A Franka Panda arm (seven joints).
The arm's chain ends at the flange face. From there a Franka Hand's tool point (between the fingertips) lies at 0.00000 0.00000 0.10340 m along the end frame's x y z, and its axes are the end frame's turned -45 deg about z.
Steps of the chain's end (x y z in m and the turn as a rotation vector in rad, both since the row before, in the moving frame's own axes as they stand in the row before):
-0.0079 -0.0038 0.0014 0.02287 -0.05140 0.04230
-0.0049 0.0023 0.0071 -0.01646 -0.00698 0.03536
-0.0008 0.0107 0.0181 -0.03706 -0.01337 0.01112
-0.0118 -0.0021 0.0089 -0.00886 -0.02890 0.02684
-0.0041 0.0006 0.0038 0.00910 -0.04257 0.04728
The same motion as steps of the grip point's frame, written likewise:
-0.0049 -0.0137 0.0012 0.05252 -0.02017 0.04230
-0.0068 -0.0012 0.0071 -0.00670 -0.01657 0.03536
-0.0118 0.0087 0.0180 -0.01675 -0.03566 0.01112
-0.0096 -0.0113 0.0089 0.01417 -0.02670 0.02684
-0.0057 -0.0063 0.0037 0.03654 -0.02367 0.04728

